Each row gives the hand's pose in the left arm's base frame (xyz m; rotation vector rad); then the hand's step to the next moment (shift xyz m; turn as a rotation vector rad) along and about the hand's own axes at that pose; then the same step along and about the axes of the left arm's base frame.
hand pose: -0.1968 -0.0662 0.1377 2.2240 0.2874 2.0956
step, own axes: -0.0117 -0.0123 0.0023 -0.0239 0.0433 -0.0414
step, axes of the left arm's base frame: 0.0006 0.0101 -0.0138 -0.0387 -0.0500 -0.0129
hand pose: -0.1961 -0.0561 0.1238 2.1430 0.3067 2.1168
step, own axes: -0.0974 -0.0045 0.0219 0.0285 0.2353 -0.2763
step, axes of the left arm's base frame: 0.0211 -0.0159 -0.0964 -0.2606 -0.2394 0.0852
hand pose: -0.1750 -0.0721 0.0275 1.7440 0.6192 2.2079
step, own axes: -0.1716 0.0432 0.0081 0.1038 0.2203 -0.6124
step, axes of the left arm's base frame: 0.0525 -0.1142 -0.1248 -0.6052 -0.2486 0.0791
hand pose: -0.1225 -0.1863 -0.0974 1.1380 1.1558 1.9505
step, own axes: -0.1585 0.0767 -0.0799 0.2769 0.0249 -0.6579
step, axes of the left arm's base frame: -0.0036 -0.1930 -0.0104 -0.7119 -0.0391 -0.0431
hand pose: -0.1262 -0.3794 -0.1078 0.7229 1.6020 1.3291
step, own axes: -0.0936 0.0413 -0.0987 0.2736 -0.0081 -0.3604
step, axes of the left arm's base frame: -0.0540 -0.1135 0.0664 -0.4389 0.0788 -0.0776
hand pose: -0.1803 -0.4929 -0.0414 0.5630 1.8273 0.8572
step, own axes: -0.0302 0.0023 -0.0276 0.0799 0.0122 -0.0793
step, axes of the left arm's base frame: -0.0135 -0.0282 0.0265 -0.1043 0.0402 -0.0180
